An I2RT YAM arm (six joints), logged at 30 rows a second.
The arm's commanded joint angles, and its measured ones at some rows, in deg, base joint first. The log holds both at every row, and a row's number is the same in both.
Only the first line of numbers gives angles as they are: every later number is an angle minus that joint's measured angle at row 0.
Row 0, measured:
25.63, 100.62, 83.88, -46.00, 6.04, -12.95
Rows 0 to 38, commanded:
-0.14, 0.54, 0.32, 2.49, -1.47, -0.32
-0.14, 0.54, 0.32, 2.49, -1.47, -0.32
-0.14, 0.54, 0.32, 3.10, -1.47, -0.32
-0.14, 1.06, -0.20, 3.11, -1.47, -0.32
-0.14, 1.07, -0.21, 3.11, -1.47, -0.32
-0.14, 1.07, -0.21, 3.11, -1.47, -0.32
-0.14, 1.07, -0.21, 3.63, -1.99, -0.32
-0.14, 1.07, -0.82, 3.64, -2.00, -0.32
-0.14, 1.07, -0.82, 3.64, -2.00, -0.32
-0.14, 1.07, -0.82, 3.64, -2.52, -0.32
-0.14, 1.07, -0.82, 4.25, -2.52, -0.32
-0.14, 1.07, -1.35, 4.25, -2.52, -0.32
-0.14, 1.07, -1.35, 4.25, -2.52, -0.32
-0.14, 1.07, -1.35, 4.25, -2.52, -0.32
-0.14, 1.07, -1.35, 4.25, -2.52, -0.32
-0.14, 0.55, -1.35, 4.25, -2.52, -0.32
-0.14, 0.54, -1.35, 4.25, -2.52, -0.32
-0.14, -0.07, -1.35, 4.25, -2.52, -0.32
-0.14, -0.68, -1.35, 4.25, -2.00, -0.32
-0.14, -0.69, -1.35, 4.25, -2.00, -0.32
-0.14, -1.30, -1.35, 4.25, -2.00, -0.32
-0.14, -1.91, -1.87, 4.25, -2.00, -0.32
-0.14, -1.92, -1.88, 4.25, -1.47, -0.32
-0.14, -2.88, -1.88, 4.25, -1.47, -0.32
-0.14, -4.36, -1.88, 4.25, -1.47, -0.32
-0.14, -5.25, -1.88, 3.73, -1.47, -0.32
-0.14, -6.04, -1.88, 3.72, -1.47, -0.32
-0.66, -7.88, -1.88, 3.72, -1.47, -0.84
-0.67, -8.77, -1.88, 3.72, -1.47, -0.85
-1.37, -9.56, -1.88, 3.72, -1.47, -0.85
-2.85, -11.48, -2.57, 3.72, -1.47, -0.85
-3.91, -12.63, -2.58, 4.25, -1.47, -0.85
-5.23, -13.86, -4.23, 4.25, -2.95, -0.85
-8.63, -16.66, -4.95, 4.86, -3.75, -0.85
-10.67, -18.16, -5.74, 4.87, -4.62, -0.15
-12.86, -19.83, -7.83, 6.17, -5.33, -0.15
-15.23, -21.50, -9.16, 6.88, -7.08, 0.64
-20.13, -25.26, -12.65, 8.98, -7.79, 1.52
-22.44, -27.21, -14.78, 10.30, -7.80, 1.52
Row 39, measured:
-16.42, -21.12, -9.88, 6.10, -5.48, 0.09
